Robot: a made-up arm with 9 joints. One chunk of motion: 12 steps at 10 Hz.
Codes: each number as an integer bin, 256 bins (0 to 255) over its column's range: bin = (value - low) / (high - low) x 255, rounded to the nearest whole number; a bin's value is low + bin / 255 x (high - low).
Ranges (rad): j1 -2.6..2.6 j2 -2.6..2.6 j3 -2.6..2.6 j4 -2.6..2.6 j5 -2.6..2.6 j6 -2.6..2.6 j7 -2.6..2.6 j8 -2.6..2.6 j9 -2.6..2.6
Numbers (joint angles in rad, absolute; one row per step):
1: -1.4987 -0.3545 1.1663 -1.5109 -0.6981 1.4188 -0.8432 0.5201 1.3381
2: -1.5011 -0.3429 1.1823 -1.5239 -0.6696 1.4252 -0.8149 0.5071 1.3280
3: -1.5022 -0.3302 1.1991 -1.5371 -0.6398 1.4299 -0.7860 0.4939 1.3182
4: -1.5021 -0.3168 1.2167 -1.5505 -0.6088 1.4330 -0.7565 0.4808 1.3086
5: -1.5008 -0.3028 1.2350 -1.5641 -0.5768 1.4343 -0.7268 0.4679 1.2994
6: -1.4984 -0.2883 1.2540 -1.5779 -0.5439 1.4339 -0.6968 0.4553 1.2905
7: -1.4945 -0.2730 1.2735 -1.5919 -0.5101 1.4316 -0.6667 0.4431 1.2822
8: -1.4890 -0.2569 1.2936 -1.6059 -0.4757 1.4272 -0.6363 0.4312 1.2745
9: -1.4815 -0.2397 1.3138 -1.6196 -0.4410 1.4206 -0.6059 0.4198 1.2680
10: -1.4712 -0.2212 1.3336 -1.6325 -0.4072 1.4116 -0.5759 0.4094 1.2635
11: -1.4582 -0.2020 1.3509 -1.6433 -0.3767 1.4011 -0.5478 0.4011 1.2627
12: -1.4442 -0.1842 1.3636 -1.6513 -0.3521 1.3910 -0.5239 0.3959 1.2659
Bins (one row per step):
1: 54 110 185 53 93 197 86 153 193
2: 54 111 185 53 95 197 88 152 193
3: 54 111 186 52 96 198 89 152 192
4: 54 112 187 51 98 198 90 151 192
5: 54 113 188 51 99 198 92 150 191
6: 54 113 189 50 101 198 93 150 191
7: 54 114 190 49 102 198 95 149 190
8: 54 115 191 49 104 197 96 149 190
9: 55 116 192 48 106 197 98 148 190
10: 55 117 193 47 108 197 99 148 189
11: 56 118 194 47 109 196 101 147 189
12: 57 118 194 47 110 196 102 147 190

